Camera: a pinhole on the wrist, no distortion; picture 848 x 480 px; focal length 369.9 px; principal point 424.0 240.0 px. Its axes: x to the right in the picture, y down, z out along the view. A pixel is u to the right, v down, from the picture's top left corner.
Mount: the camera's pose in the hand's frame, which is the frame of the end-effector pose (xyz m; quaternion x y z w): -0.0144 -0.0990 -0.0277 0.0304 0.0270 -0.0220 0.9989
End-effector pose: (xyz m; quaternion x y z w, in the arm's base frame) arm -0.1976 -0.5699 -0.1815 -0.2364 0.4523 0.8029 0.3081
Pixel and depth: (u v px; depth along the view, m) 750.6 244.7 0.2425
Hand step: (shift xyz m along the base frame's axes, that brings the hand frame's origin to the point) -0.0835 0.2841 -0.1124
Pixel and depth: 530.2 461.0 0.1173
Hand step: -0.0024 0.1030 0.0031
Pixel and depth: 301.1 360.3 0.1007
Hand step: 0.0713 0.0837 0.0223
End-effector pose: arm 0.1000 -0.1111 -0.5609 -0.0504 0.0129 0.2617 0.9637
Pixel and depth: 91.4 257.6 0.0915
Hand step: -0.0300 -0.1220 0.0814
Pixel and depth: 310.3 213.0 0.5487
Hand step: -0.0512 -0.1659 0.5462
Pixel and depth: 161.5 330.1 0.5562
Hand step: -0.3317 -0.1140 0.5710
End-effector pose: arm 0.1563 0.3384 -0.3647 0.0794 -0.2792 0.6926 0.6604
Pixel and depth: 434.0 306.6 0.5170
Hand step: -0.0938 -0.2162 0.4352
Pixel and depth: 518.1 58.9 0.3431
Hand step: 0.1925 -0.0831 0.3709
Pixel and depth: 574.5 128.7 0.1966
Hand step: 0.1165 -0.0201 0.2172
